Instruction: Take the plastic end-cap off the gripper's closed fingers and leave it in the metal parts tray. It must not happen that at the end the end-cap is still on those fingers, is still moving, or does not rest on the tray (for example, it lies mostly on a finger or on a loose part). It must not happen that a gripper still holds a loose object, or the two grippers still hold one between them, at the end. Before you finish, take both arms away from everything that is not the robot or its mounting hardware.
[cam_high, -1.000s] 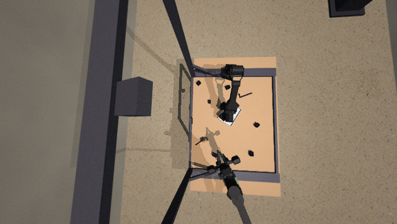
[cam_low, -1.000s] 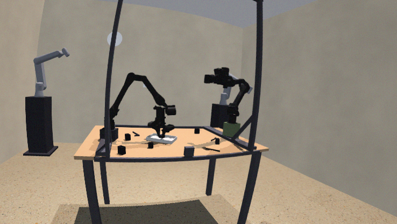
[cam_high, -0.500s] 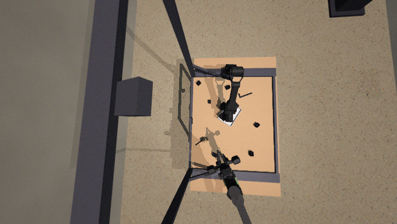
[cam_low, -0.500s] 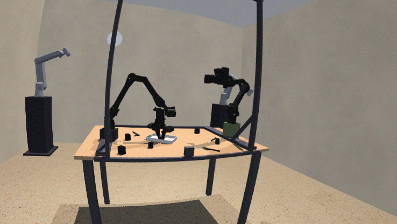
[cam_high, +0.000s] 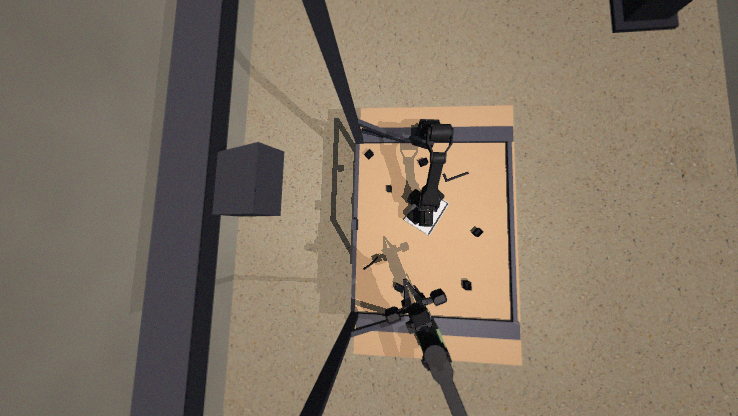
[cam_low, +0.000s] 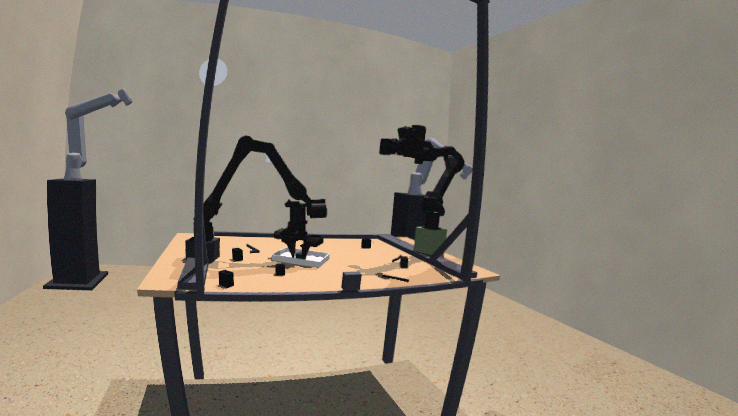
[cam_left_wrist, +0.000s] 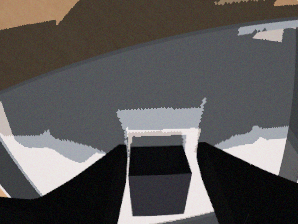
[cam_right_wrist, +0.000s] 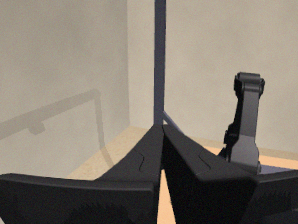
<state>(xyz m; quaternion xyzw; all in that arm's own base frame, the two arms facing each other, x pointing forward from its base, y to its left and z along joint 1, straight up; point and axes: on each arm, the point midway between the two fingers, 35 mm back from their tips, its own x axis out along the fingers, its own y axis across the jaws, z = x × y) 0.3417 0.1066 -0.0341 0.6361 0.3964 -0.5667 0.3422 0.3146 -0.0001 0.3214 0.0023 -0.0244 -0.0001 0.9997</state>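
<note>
Now: the plastic end-cap 1 cm ahead of my left hand, 2 cm to the right of it and 2 cm below it. Also, from my left hand: metal parts tray 1 cm ahead, 2 cm to the right, 3 cm below.
</note>
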